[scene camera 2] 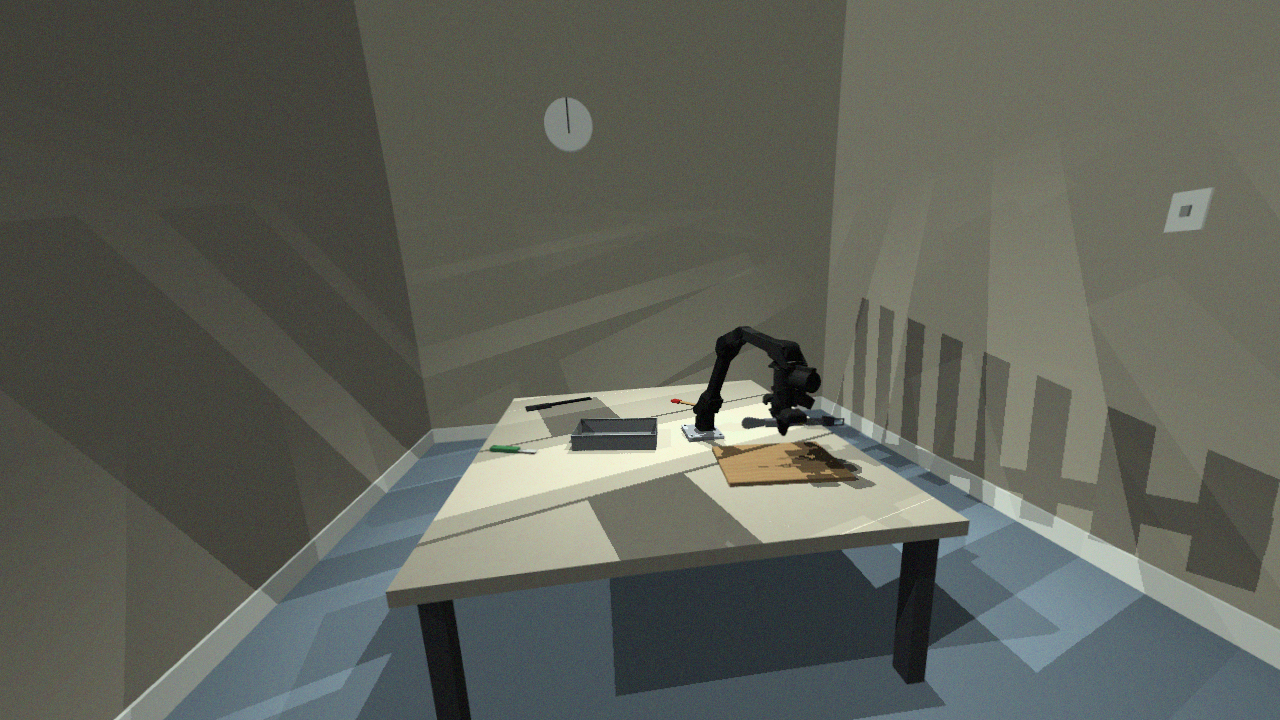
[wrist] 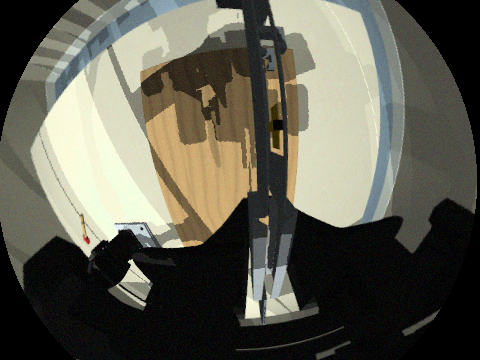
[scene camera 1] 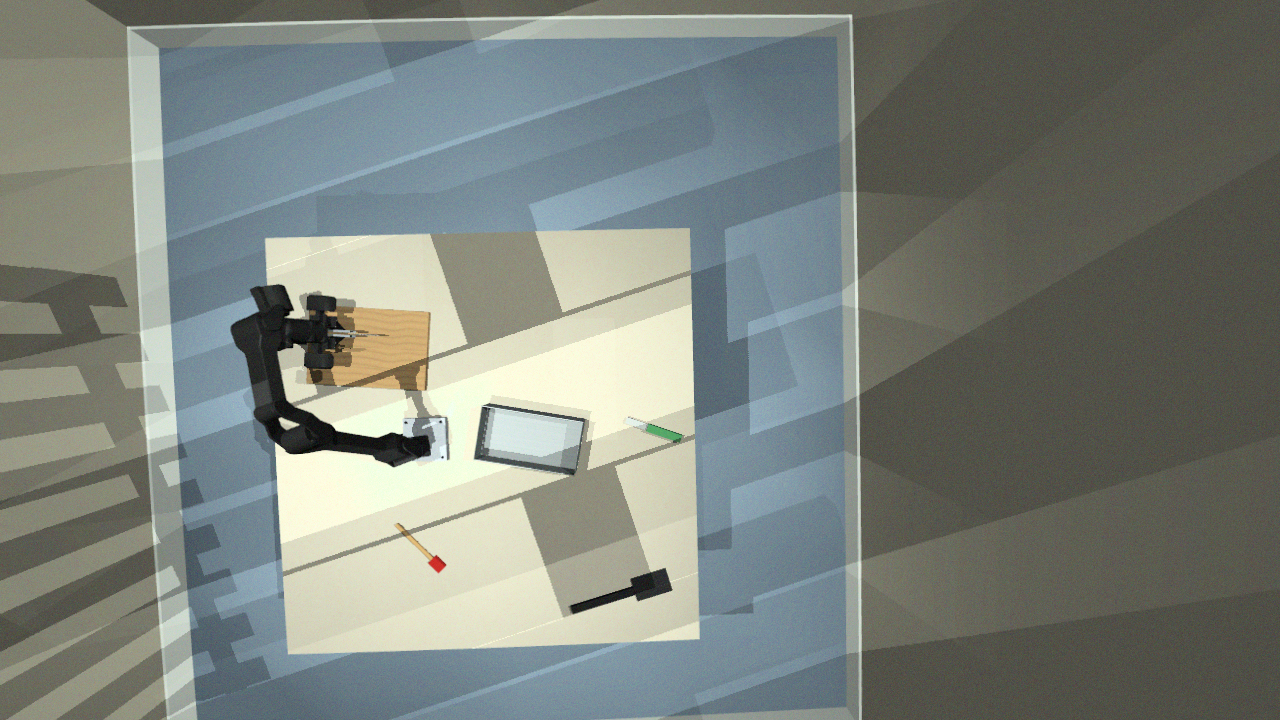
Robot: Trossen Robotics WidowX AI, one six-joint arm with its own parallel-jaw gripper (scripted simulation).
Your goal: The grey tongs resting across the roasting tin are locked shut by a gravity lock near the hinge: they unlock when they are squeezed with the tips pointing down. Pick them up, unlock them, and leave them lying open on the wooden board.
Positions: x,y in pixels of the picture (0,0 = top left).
my gripper: scene camera 2; wrist 257,201; scene camera 1
same spot on wooden board: (wrist: 198,111) = (scene camera 1: 336,354)
same spot on my gripper: (scene camera 2: 782,428) = (scene camera 1: 342,327)
